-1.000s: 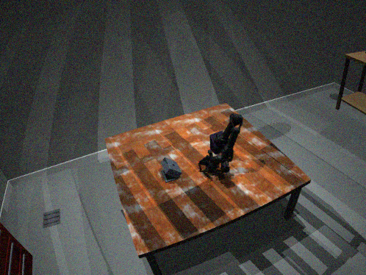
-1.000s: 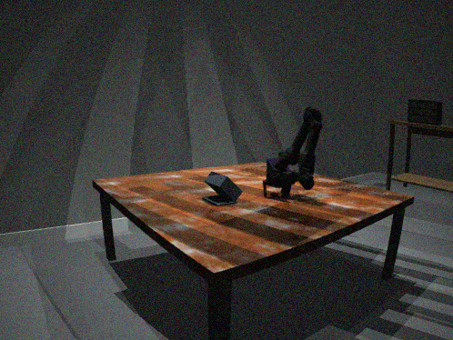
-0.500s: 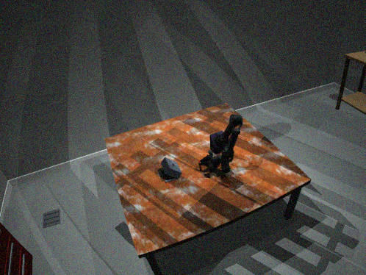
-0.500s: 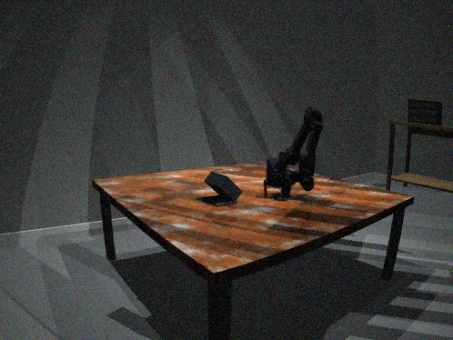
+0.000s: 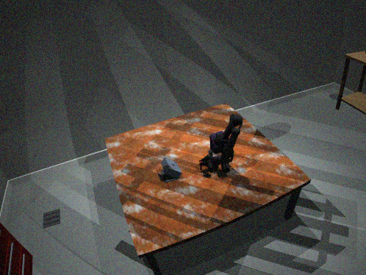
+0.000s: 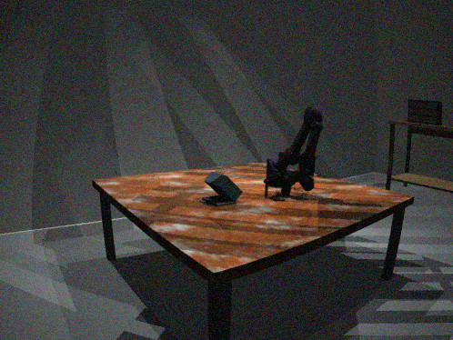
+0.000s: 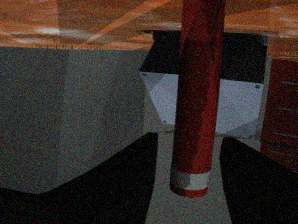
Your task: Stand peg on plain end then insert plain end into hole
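My gripper tip is 1 cm past the peg, 1 cm to the right of it and 1 cm above it. Round my gripper tip: sloped panel (19 cm ahead, 8 cm to the right).
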